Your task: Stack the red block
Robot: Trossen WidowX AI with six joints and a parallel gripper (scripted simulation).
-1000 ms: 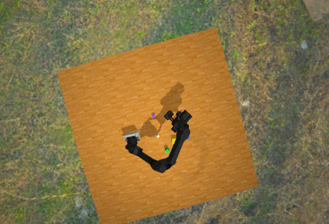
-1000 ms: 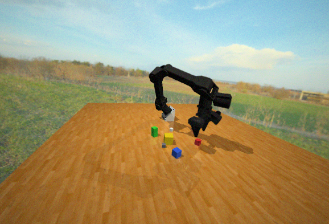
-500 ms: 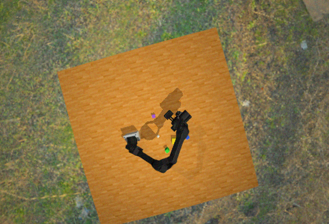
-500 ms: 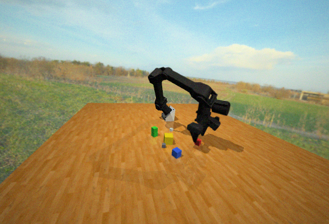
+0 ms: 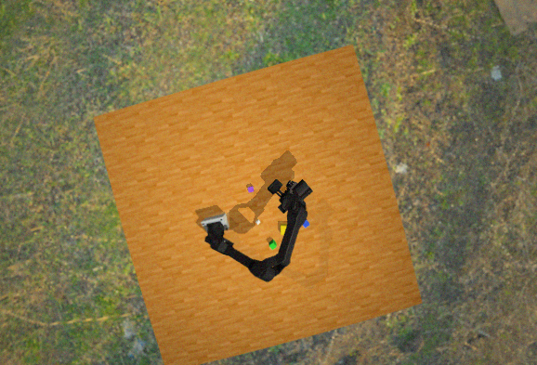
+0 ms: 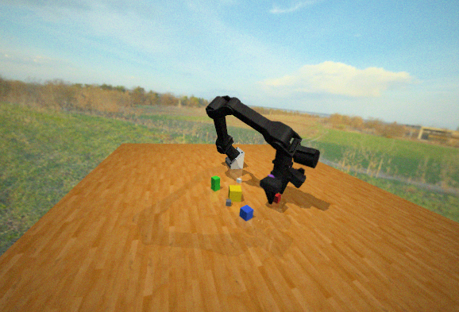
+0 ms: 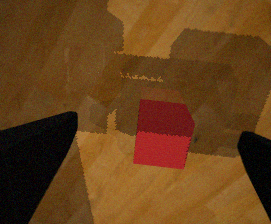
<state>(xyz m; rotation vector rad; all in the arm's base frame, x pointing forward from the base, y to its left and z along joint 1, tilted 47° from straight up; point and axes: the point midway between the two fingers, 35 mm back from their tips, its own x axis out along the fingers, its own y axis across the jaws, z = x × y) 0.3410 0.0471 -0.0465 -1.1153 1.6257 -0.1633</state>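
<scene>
My gripper tip is now 3 cm past the yellow block, 15 cm to the left of it and 1 cm below it. Also, from my gripper tip: purple block: 15 cm behind, 6 cm to the left; then red block: right at my gripper tip; then blue block: 7 cm ahead, 14 cm to the right, 1 cm above.
</scene>
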